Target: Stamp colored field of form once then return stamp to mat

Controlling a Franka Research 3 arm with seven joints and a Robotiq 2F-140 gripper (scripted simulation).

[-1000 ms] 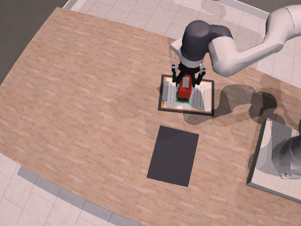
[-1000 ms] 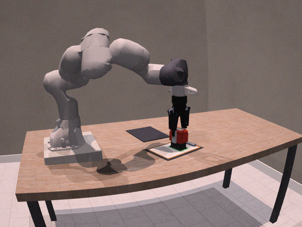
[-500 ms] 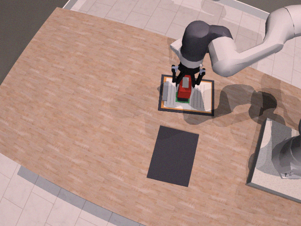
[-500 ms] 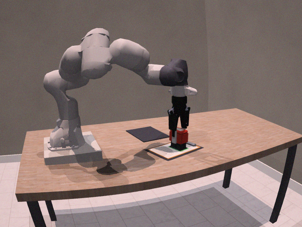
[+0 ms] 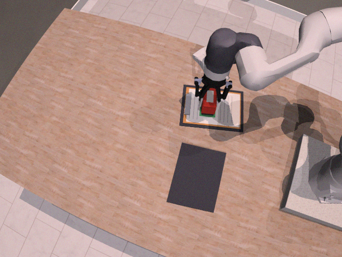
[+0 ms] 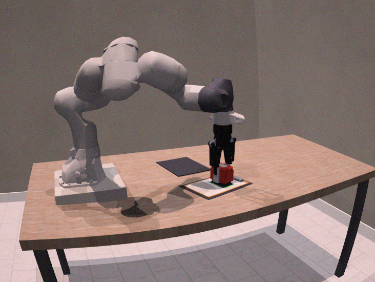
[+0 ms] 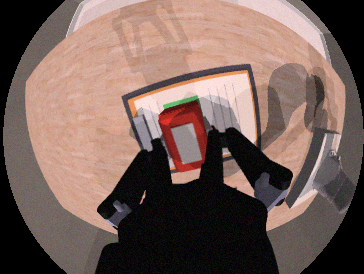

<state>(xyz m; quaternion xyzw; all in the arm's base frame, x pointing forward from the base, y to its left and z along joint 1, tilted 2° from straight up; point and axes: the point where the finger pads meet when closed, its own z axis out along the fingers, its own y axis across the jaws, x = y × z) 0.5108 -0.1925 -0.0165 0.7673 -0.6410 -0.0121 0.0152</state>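
Now: the red stamp 1 cm below my hand. Also, from my hand: clipboard (4 cm below, 1 cm behind); then dark mat (29 cm to the left, 5 cm below, 3 cm behind).
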